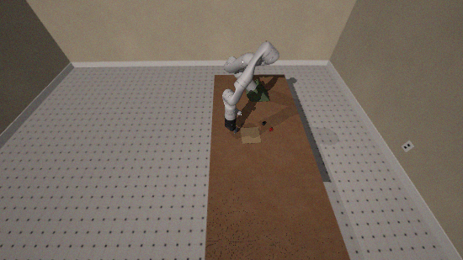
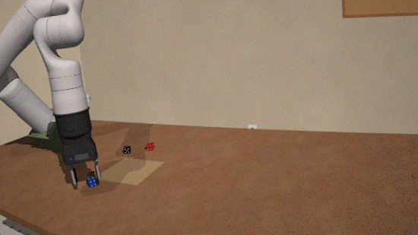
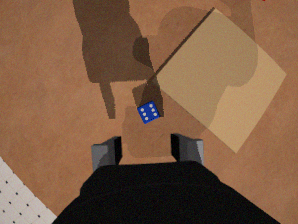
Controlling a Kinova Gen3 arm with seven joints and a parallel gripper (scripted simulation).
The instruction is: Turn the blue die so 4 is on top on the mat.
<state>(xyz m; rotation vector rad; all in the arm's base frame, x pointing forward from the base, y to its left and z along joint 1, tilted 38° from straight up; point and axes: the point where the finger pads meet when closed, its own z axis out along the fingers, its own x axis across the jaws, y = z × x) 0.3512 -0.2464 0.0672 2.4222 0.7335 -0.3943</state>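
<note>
The blue die is 2 cm behind my hand, 3 cm to the left of it and 4 cm below it. From my hand the other things lie so: red die: 3 cm ahead, 29 cm to the left, 4 cm below; tan mat: 4 cm ahead, 13 cm to the left, 5 cm below; black die: 4 cm behind, 25 cm to the left, 4 cm below.
</note>
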